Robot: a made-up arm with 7 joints. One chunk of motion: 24 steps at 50 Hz.
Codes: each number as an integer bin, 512 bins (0 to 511) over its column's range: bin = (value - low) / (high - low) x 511, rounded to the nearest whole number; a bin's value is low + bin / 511 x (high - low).
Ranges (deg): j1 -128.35..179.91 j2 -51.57..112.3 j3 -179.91..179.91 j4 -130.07..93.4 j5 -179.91..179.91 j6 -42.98..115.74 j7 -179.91..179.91
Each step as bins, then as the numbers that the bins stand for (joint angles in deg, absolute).
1 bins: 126 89 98 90 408 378 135
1 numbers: -52.34 -23.03 -110.90 -90.71 107.38 74.43 -84.85
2 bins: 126 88 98 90 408 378 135
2 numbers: -52.34 -23.35 -110.90 -90.71 107.38 74.43 -84.85
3 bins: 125 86 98 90 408 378 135
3 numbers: -52.94 -23.99 -110.90 -90.71 107.38 74.43 -84.85
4 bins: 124 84 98 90 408 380 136
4 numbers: -53.55 -24.63 -110.90 -90.71 107.38 75.05 -84.15
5 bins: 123 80 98 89 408 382 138
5 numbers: -54.15 -25.92 -110.90 -91.15 107.38 75.67 -82.74
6 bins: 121 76 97 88 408 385 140
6 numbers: -55.36 -27.20 -111.61 -91.59 107.38 76.60 -81.33
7 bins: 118 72 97 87 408 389 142
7 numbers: -57.17 -28.48 -111.61 -92.02 107.38 77.85 -79.92
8 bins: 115 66 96 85 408 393 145
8 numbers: -58.98 -30.40 -112.31 -92.90 107.38 79.09 -77.81
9 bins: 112 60 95 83 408 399 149
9 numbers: -60.79 -32.33 -113.02 -93.77 107.38 80.95 -74.99
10 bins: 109 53 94 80 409 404 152
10 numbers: -62.60 -34.57 -113.72 -95.08 108.09 82.51 -72.88
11 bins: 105 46 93 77 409 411 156
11 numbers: -65.01 -36.82 -114.42 -96.40 108.09 84.68 -70.06
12 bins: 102 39 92 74 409 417 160
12 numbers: -66.82 -39.06 -115.13 -97.71 108.09 86.54 -67.25
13 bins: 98 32 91 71 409 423 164
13 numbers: -69.23 -41.31 -115.83 -99.02 108.09 88.41 -64.43
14 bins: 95 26 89 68 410 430 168
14 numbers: -71.04 -43.23 -117.24 -100.33 108.79 90.58 -61.61
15 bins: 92 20 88 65 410 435 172
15 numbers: -72.85 -45.16 -117.94 -101.64 108.79 92.13 -58.80
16 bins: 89 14 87 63 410 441 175
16 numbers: -74.66 -47.08 -118.65 -102.52 108.79 94.00 -56.68
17 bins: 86 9 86 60 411 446 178
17 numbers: -76.47 -48.68 -119.35 -103.83 109.50 95.55 -54.57
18 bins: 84 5 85 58 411 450 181
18 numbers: -77.68 -49.97 -120.06 -104.71 109.50 96.79 -52.46
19 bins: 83 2 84 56 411 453 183
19 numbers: -78.28 -50.93 -120.76 -105.58 109.50 97.72 -51.05
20 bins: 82 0 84 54 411 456 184
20 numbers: -78.88 -51.57 -120.76 -106.45 109.50 98.66 -50.35
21 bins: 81 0 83 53 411 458 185
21 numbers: -79.49 -51.57 -121.47 -106.89 109.50 99.28 -49.64
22 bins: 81 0 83 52 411 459 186
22 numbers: -79.49 -51.57 -121.47 -107.33 109.50 99.59 -48.94
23 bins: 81 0 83 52 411 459 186
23 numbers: -79.49 -51.57 -121.47 -107.33 109.50 99.59 -48.94
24 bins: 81 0 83 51 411 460 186
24 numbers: -79.49 -51.57 -121.47 -107.77 109.50 99.90 -48.94
